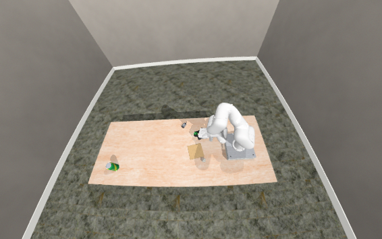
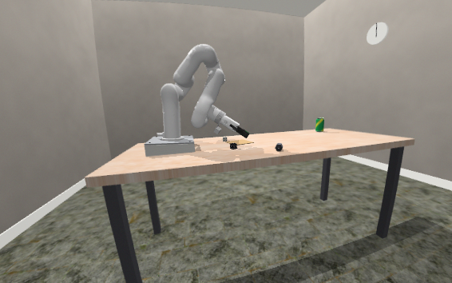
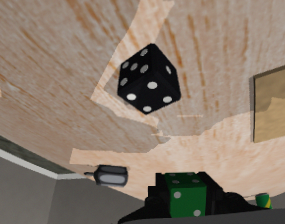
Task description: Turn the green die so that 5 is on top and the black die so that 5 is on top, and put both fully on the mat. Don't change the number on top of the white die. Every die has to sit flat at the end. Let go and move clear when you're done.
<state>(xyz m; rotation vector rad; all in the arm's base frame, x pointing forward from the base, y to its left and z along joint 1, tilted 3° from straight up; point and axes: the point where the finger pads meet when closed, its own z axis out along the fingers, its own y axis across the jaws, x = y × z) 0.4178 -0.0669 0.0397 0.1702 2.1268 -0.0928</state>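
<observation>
Right now the black die is 70 mm behind my hand, 20 mm to the right of it and 60 mm below it. Also, from my hand: green die: 10 mm ahead; dark tool: 150 mm ahead, 130 mm to the right, 60 mm below; tan mat: 10 mm behind, 150 mm to the left, 80 mm below.
</observation>
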